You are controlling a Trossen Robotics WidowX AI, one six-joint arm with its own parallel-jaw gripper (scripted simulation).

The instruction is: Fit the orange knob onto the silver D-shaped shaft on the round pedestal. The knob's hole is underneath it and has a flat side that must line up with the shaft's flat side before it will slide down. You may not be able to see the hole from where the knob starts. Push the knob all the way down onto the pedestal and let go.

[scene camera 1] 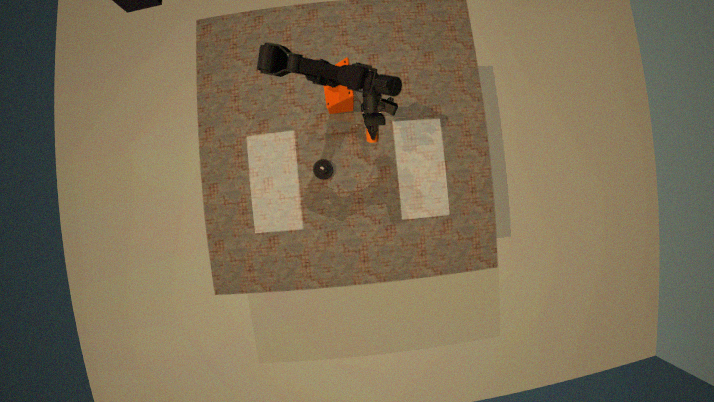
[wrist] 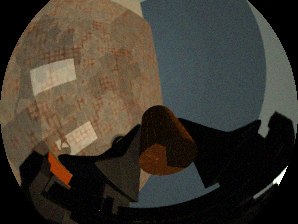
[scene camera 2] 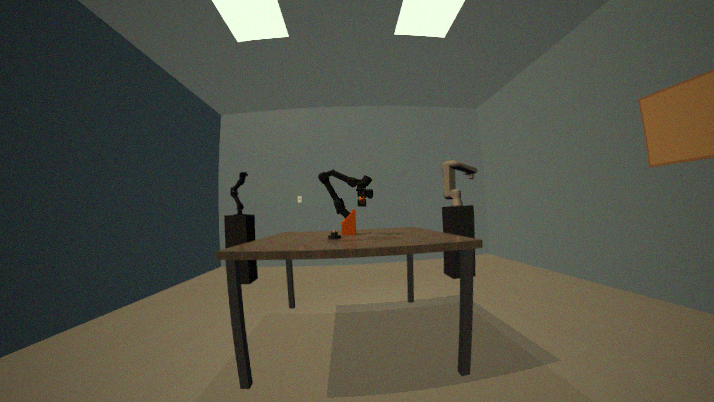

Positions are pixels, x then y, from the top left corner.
Scene:
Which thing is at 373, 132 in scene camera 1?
My gripper.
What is my gripper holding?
An orange knob.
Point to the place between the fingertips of my gripper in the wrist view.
159, 124

